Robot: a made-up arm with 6 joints. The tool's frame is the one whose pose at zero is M.
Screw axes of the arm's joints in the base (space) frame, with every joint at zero. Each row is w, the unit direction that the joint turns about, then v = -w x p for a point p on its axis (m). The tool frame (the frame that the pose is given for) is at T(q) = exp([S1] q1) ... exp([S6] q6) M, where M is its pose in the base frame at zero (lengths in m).
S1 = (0, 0, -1, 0.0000, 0.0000, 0.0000)
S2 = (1, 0, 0, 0.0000, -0.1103, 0.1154)
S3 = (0, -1, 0, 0.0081, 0.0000, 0.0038)
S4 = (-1, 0, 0, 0.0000, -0.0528, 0.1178)
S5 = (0, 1, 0, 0.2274, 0.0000, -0.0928)
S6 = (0, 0, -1, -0.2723, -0.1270, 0.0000)
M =
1 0 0 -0.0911
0 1 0 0.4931
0 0 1 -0.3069
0 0 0 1
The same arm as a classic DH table. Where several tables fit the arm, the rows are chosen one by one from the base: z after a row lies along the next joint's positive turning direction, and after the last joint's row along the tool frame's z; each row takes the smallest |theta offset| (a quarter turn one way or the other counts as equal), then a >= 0, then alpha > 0; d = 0 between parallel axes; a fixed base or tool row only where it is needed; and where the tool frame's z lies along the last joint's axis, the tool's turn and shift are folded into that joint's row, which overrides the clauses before.
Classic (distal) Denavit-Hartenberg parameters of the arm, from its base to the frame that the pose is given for. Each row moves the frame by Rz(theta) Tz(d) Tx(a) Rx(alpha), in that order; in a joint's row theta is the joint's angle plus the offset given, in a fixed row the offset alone. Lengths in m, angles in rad.
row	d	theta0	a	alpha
base (fixed)	0	0	0	3.1416
joint 1	0.1103	1.5708	0.1154	1.5708
joint 2	-0.0038	-1.5708	0.1184	-1.5708
joint 3	-0.2332	0	0.0447	-1.5708
joint 4	0.089	0	-0.2802	-1.5708
joint 5	0.1545	-1.5708	0.0342	1.5708
joint 6	0	-1.4096	-0.2237	3.1416
tool (fixed)	-0.0795	1.732	0	0

